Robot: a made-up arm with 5 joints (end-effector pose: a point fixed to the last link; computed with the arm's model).
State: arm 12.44 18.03 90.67 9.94 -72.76
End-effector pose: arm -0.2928 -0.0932 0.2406 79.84 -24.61 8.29
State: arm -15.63 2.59 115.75 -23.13 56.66
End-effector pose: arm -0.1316 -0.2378 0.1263 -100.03 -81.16 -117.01
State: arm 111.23 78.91 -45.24 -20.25 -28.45
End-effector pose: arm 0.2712 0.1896 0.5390 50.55 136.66 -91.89
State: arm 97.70 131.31 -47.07 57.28 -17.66
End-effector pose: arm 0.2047 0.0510 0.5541 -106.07 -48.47 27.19
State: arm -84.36 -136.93 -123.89 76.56 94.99
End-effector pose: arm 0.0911 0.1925 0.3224 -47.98 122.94 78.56
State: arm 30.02 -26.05 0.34 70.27 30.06
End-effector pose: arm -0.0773 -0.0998 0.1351 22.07 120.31 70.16
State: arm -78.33 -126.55 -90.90 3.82 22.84
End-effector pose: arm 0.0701 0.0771 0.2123 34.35 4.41 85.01
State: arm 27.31 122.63 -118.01 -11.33 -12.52
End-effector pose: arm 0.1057 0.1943 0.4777 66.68 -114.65 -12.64
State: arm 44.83 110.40 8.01 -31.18 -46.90
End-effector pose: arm 0.1268 0.1811 0.6466 -10.09 112.71 -75.49
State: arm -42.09 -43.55 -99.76 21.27 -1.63
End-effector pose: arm 0.0452 -0.1775 0.1704 -44.21 39.65 17.55
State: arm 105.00 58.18 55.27 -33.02 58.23
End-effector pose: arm 0.0787 0.3901 0.4724 151.04 -14.48 -69.36
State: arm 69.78 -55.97 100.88 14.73 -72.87
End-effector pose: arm -0.0162 -0.0338 0.0302 55.36 -83.85 52.43
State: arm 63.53 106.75 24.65 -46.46 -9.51
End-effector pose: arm 0.1758 0.1902 0.6437 33.08 100.25 -129.11
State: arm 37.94 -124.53 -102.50 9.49 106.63
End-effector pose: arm 0.1586 -0.0794 0.2258 74.16 52.77 -21.36
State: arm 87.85 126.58 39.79 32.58 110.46
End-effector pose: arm 0.2002 0.1957 0.5363 -116.75 28.60 -38.67
